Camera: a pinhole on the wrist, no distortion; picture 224 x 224 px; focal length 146.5 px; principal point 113.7 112.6 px. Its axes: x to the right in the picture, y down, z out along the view. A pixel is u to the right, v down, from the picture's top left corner.
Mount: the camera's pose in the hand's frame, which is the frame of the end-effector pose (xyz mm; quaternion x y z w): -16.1 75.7 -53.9 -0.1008 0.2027 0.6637 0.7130
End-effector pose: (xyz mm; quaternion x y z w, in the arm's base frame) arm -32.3 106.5 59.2 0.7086 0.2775 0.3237 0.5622
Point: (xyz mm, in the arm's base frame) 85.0 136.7 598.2
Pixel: outside the picture
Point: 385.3 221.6 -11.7
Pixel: outside the picture
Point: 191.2 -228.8 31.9
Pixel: 30 173
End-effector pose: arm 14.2 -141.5 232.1 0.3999 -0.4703 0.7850 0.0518
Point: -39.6 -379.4 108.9
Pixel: 161 113
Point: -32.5 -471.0 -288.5
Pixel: outside the picture
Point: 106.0 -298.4 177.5
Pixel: 48 161
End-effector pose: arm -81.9 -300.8 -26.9 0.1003 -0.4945 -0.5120 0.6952
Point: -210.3 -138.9 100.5
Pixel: 43 157
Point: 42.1 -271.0 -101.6
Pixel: behind the camera
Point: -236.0 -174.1 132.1
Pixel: 39 128
